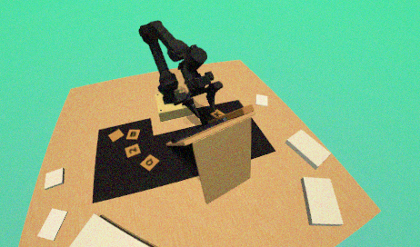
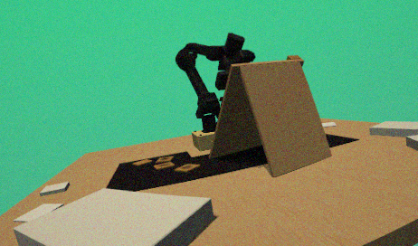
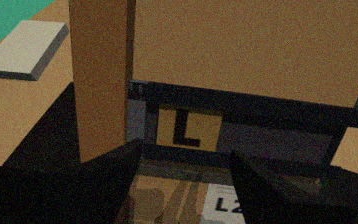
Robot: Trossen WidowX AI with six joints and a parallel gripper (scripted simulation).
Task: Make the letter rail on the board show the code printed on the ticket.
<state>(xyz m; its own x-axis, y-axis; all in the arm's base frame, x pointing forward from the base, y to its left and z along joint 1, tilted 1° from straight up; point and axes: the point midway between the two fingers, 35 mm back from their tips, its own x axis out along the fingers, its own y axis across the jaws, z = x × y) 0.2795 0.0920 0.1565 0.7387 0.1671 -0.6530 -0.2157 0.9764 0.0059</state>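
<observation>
Now: the white ticket 10 mm behind my gripper tip, 80 mm to the right of it and 100 mm below it. From my gripper tip the other things lie so: black mat 100 mm behind, 100 mm to the right, 190 mm below.
</observation>
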